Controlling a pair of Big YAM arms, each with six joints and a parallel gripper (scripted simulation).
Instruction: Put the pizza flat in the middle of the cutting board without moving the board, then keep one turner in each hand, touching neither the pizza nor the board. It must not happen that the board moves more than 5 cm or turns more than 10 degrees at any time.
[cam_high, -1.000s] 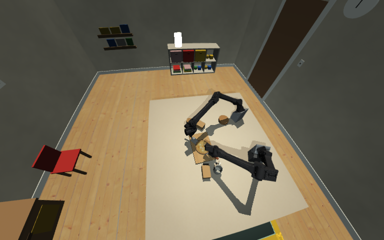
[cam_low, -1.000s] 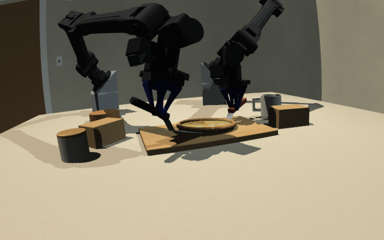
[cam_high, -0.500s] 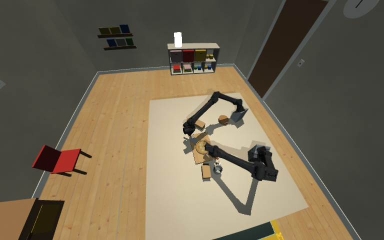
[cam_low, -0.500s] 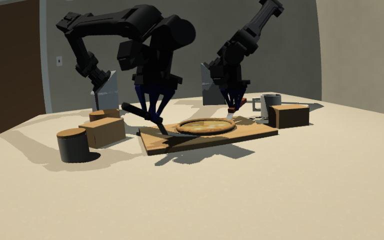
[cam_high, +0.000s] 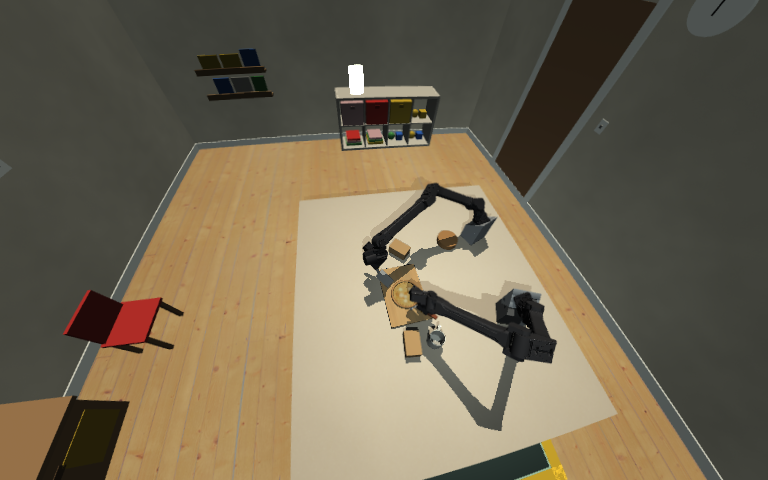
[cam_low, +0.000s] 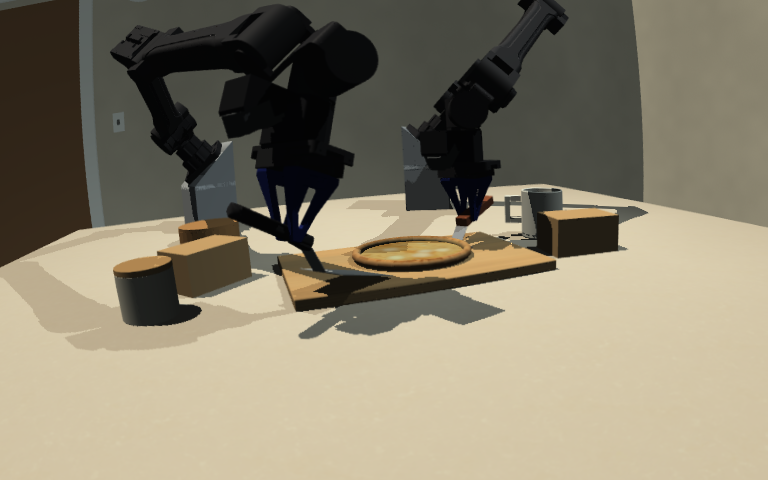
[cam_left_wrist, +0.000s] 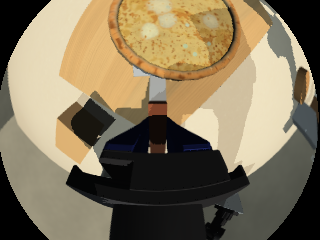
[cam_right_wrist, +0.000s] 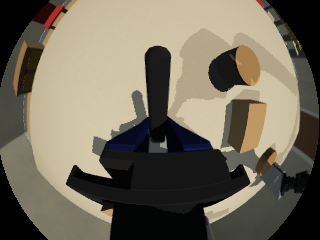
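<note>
Now: the brown-handled turner 2 cm ahead of my left hand, 3 cm to the right of it and 2 cm below it. From my left hand the other things lie so: pizza 7 cm ahead, 12 cm to the right, 3 cm below; then cutting board 8 cm ahead, 13 cm to the right, 5 cm below; then black-handled turner 23 cm ahead, 29 cm to the right, 3 cm above.
</note>
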